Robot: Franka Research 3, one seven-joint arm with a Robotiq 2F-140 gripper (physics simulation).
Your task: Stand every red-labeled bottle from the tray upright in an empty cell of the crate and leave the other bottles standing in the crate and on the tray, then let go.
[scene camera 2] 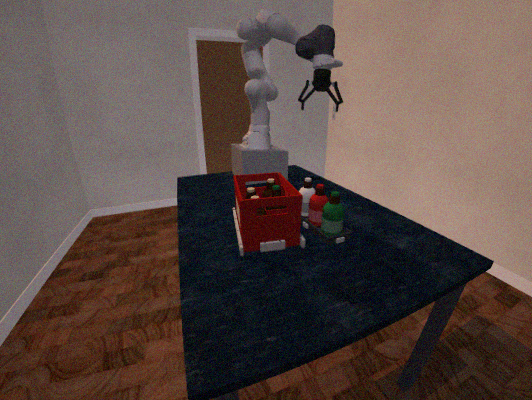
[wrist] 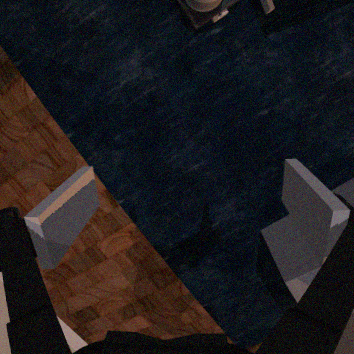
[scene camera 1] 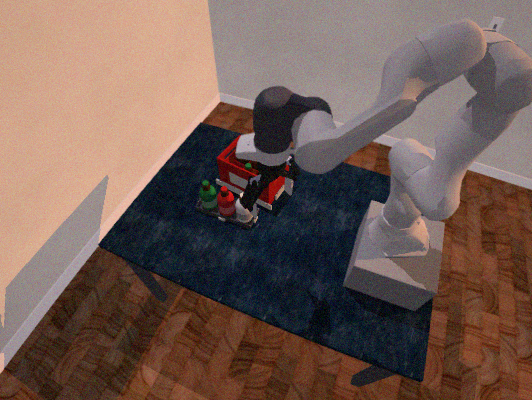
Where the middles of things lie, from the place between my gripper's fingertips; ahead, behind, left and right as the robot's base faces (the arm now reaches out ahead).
Now: the green bottle (scene camera 2: 333,211) 33 cm ahead of my hand, 21 cm to the right of it and 30 cm below it.
